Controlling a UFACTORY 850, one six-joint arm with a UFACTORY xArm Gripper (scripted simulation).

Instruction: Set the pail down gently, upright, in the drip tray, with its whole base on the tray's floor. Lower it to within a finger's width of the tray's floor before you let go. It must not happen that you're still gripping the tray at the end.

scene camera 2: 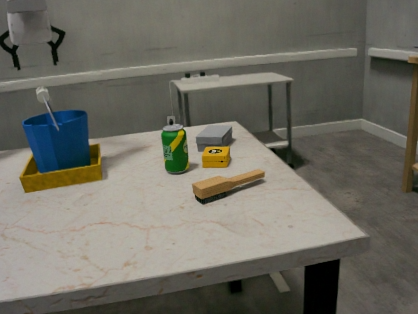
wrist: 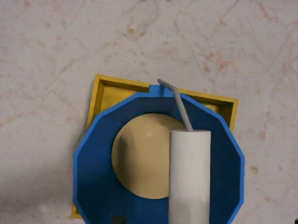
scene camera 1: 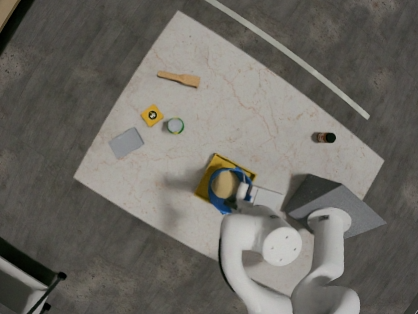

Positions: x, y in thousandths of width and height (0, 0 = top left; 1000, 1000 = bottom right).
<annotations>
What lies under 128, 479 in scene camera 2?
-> A blue pail.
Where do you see a yellow drip tray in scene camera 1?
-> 523, 514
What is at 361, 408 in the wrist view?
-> A yellow drip tray.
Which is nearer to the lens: the yellow drip tray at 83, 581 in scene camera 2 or the wooden brush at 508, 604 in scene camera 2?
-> The wooden brush.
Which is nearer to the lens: the grey box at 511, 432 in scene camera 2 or the wooden brush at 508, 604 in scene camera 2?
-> The wooden brush.
</annotations>
